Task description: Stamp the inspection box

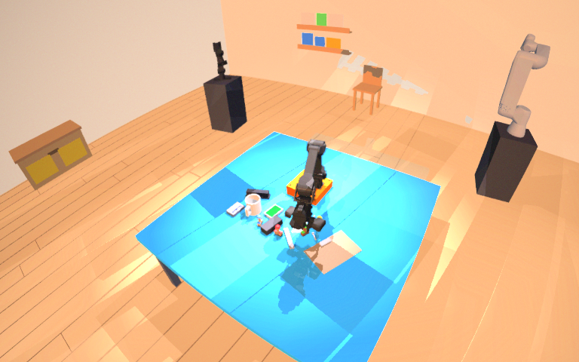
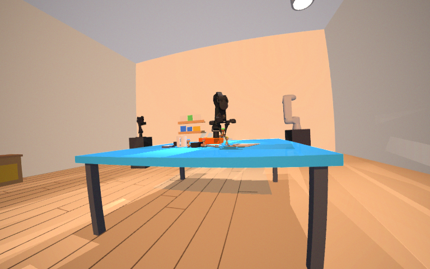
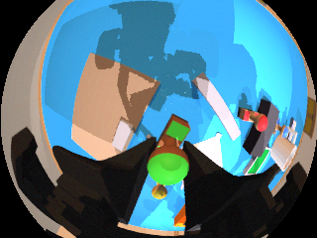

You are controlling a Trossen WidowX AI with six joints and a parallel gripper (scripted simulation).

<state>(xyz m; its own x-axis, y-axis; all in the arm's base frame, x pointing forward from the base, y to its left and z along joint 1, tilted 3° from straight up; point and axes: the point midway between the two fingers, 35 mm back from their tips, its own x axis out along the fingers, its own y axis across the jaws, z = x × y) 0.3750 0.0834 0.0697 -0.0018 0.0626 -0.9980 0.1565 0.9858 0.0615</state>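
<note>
The green ink pad lies 12 cm behind my gripper tip, 24 cm to the right of it and 8 cm below it. From my gripper tip the other things lie so: green-knobbed stamp right at my gripper tip; then yellow-knobbed stamp 13 cm behind, 2 cm to the left, 7 cm below; then red-knobbed stamp 14 cm to the right, 7 cm below.
</note>
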